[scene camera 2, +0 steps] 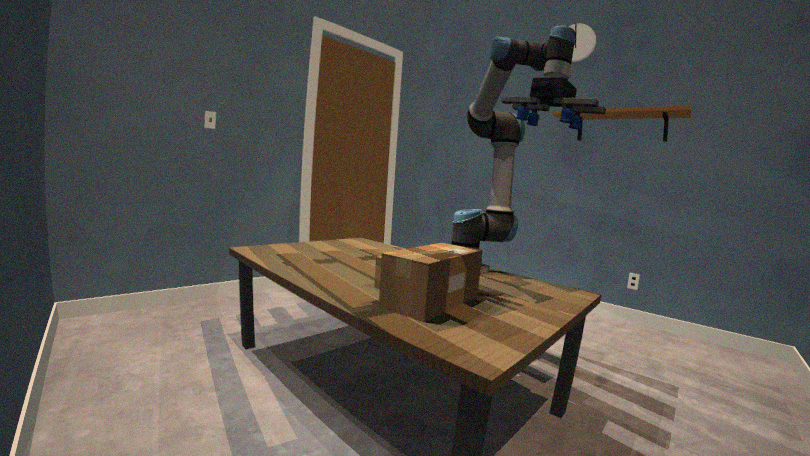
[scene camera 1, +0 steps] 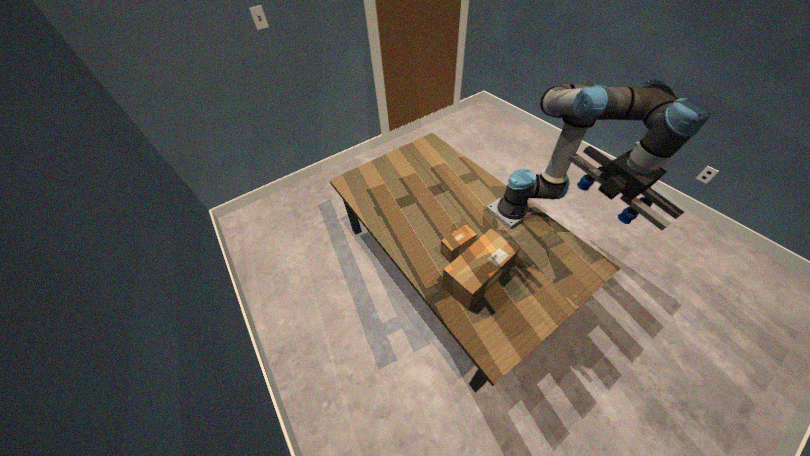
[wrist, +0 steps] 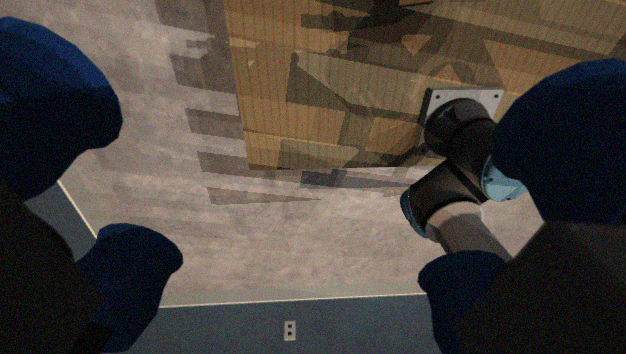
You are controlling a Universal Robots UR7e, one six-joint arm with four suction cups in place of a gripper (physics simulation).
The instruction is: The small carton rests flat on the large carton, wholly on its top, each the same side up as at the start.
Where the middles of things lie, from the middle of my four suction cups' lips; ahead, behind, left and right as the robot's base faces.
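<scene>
From my suction cup, the large carton [scene camera 2: 423, 282] is 49 cm below, 21 cm ahead and 22 cm to the right. There's a small carton [scene camera 1: 452, 246] as well, and that's 51 cm below my suction cup, 18 cm ahead of it and 39 cm to the right of it.
</scene>
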